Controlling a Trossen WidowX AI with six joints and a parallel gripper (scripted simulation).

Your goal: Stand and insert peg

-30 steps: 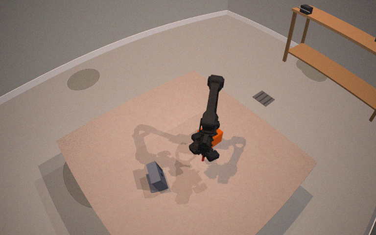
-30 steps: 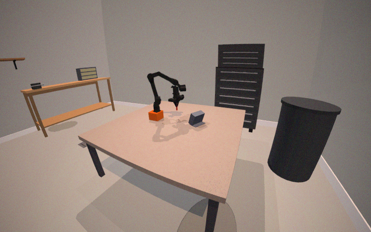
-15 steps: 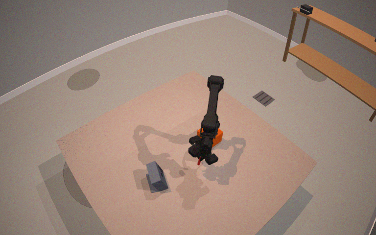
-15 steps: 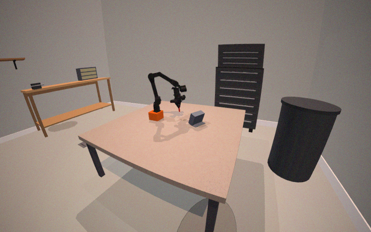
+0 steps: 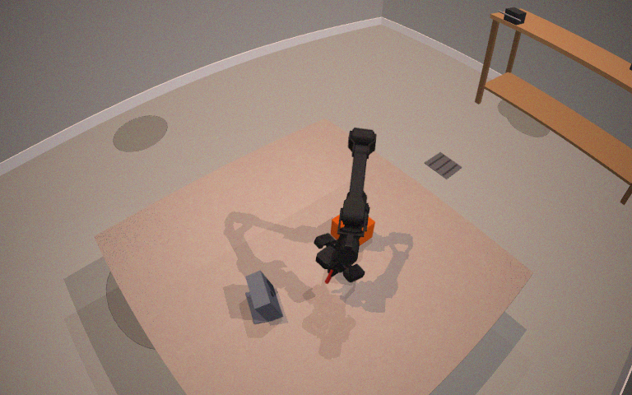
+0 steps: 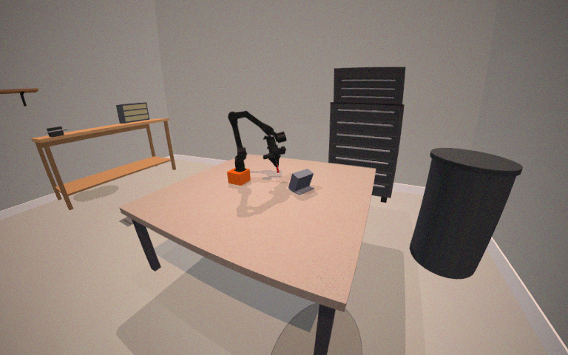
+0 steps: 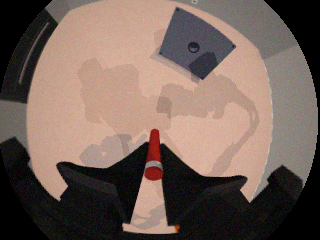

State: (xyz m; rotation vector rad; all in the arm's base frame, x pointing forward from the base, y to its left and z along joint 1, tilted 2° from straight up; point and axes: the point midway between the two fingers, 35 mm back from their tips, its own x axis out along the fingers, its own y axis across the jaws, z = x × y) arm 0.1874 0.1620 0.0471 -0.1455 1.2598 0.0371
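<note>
My gripper tip is now 220 mm short of the sloped panel, 40 mm to the left of it and 40 mm above it. From my gripper tip the other things lie so: peg: 10 mm behind, 20 mm above.
</note>
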